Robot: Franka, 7 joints.
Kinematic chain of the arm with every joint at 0, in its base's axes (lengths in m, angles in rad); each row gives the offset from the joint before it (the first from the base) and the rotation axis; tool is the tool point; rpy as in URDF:
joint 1: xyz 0 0 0.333 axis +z
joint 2: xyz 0 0 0 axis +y
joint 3: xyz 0 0 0.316 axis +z
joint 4: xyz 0.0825 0 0 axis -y
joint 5: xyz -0.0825 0 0.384 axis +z
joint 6: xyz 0 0 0 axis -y
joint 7: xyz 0.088 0 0 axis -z
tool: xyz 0 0 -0.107 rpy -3.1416 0 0
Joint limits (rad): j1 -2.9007..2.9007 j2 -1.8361..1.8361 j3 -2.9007..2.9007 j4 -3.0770..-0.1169 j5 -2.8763..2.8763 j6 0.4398..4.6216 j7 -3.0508..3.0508
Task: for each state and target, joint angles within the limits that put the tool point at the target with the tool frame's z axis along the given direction. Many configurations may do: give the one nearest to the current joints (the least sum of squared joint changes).
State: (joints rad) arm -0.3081 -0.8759 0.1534 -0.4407 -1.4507 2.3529 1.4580
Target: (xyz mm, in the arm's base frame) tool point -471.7 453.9 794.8 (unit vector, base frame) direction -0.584 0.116 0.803
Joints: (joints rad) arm -0.5435 -1.6121 0.2141 -1.0884 -1.8621 2.7410 1.4580
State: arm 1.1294 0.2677 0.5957 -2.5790 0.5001 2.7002 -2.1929
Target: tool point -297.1 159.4 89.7 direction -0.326 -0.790 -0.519
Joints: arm 1.4013 0.7398 0.9466 -2.6782 0.6538 2.5764 -2.1929
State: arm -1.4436 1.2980 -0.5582 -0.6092 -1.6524 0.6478 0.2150
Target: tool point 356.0 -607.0 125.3 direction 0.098 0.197 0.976
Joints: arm -0.6958 1.7752 -0.8234 -0.7750 -2.1986 0.7431 0.2150
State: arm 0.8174 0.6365 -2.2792 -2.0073 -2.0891 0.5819 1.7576
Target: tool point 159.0 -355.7 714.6 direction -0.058 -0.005 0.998
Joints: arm 0.9888 0.8059 -2.3533 -2.3722 -2.5401 1.4355 1.7576
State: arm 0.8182 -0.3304 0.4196 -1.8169 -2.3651 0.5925 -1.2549
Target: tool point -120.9 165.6 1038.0 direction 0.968 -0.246 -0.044
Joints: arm 1.2943 -0.2590 0.8527 -0.9925 -2.0692 0.8653 -1.2549
